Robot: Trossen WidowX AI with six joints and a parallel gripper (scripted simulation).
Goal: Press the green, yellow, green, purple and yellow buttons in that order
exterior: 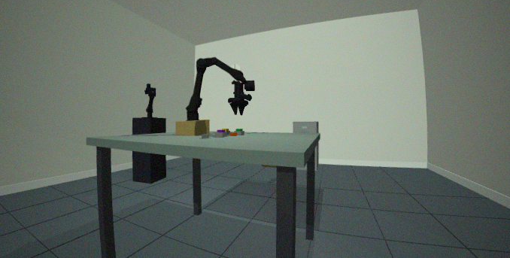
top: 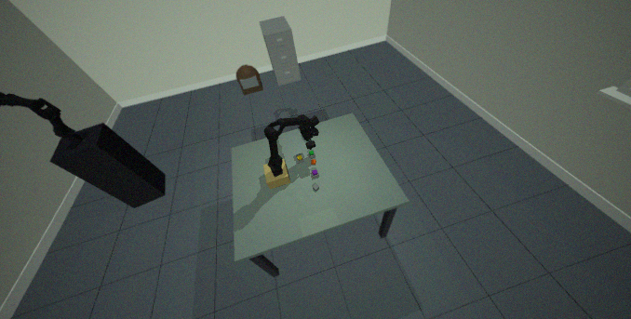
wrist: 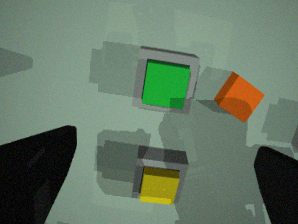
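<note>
The green button is 9 cm below my gripper tip. Round my gripper tip: purple button: 5 cm behind, 17 cm to the right, 9 cm below; then orange block: 1 cm behind, 7 cm to the right, 12 cm below; then yellow button: 9 cm behind, 9 cm below.
</note>
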